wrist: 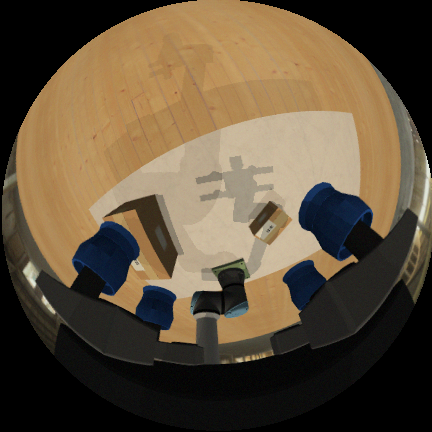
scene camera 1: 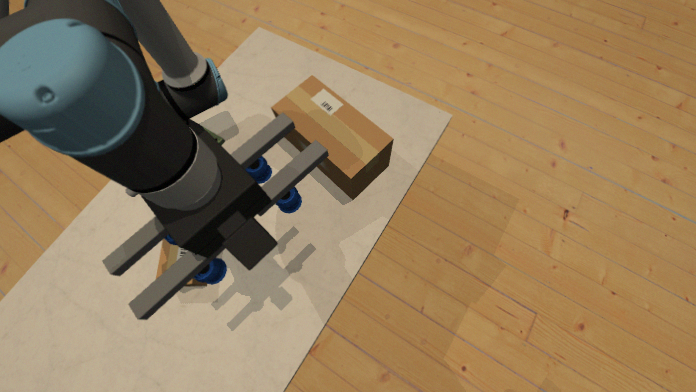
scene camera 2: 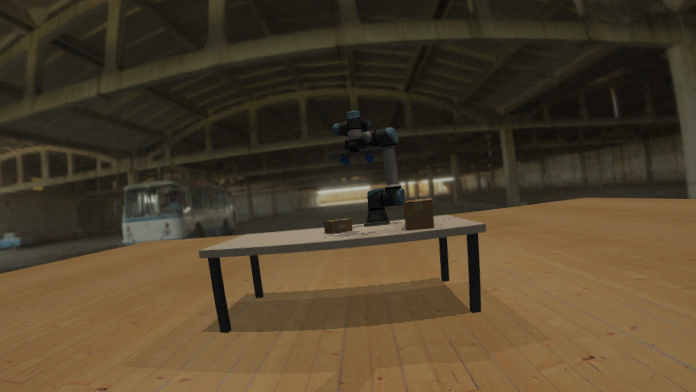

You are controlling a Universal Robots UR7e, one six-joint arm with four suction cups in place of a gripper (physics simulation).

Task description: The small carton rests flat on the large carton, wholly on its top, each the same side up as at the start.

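Places are measured from the arm's base along level axes (x back, y right, z up), in metres.
Pixels of known places: hand, tool point: (wrist: 223, 267) (scene camera 2: 357, 162); arm's base, link origin: (wrist: 230, 275) (scene camera 2: 377, 221).
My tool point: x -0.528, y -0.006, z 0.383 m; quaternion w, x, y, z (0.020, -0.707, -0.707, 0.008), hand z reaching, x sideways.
Observation:
Ahead of a thing's pixels: the offset from my tool point to its middle. Level surfaces: height alone.
The small carton @(dx +0.211, dy +0.206, dz -0.361 m) (scene camera 1: 172, 257) (scene camera 2: 338, 226) (wrist: 272, 225) stands on the table, label side up; in scene camera 1 the gripper partly hides it. The large carton @(dx +0.163, dy -0.309, dz -0.322 m) (scene camera 1: 335, 125) (scene camera 2: 419, 215) (wrist: 161, 235) stands apart from it on the table, its labelled, taped top up. My gripper (scene camera 1: 232, 220) (scene camera 2: 356, 157), four blue suction cups on grey bars, is high above the table with its suction off and no carton on the cups. In scene camera 2 it is above and a little to the right of the small carton, left of the large one.
The table @(dz -0.399 m) (scene camera 1: 420, 115) (scene camera 2: 280, 242) (wrist: 320, 150) bears both cartons and the arm's base (scene camera 2: 377, 216) (wrist: 231, 270), which stands at the far side between them in scene camera 2. The large carton is near a table end. A bus (scene camera 2: 160, 212) shows in the background.

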